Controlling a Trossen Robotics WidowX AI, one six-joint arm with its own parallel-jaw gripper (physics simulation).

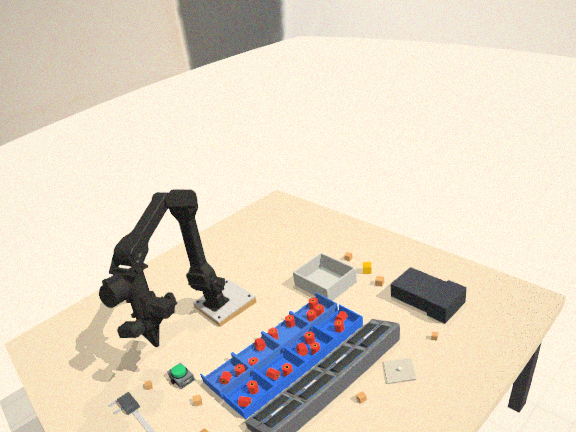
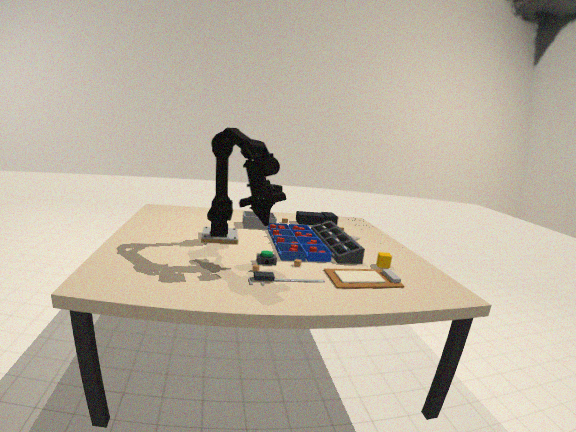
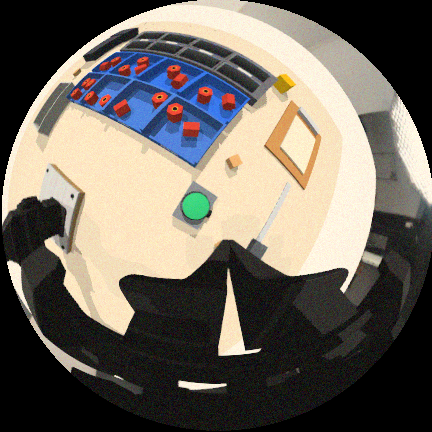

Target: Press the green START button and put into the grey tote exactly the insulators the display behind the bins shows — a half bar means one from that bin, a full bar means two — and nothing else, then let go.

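Pixels of known places: gripper, fingertip midpoint: (image 1: 157,346) (image 2: 266,225) (image 3: 226,244); arm's base at its link origin: (image 1: 216,302) (image 2: 218,234) (image 3: 55,216).
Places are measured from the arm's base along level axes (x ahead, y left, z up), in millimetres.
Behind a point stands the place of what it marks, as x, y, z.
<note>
My gripper (image 1: 157,343) @(134, -286, 112) (image 2: 267,223) @(134, -286, 112) (image 3: 226,244) @(134, -286, 112) is shut and empty, its tips pointing down above the table near the START button. The green START button (image 1: 179,370) @(156, -264, 17) (image 2: 267,254) @(146, -282, 13) (image 3: 195,205) @(149, -262, 18) sits on a grey base. Red insulators (image 1: 259,344) (image 3: 174,112) lie in the two rows of blue bins (image 1: 220,391) @(295, -239, 8) (image 3: 185,145) @(233, -201, -16). The grey tote (image 1: 342,288) @(288, 267, -6) (image 3: 52,110) stands beyond the bins' far end; its visible inside holds no insulator. The dark display (image 1: 340,380) @(528, -47, 26) (image 2: 354,256) @(473, -270, 6) (image 3: 262,91) @(440, -262, 14) behind the bins shows pale bars in several windows; their exact lengths are hard to tell.
A dark box (image 1: 427,295) @(550, 329, 29) (image 2: 316,217) @(513, 314, 22) stands at the far side. A dark-headed tool (image 1: 127,403) @(118, -427, -3) (image 2: 264,275) @(109, -437, -3) (image 3: 257,248) @(126, -419, -3) lies near the button. An orange-bordered board (image 2: 332,280) @(326, -441, -18) (image 3: 281,127) @(416, -355, -16) and a yellow block (image 2: 384,260) @(575, -320, 6) (image 3: 284,83) @(562, -299, 14) are near the display's end. Small tan cubes lie scattered.
</note>
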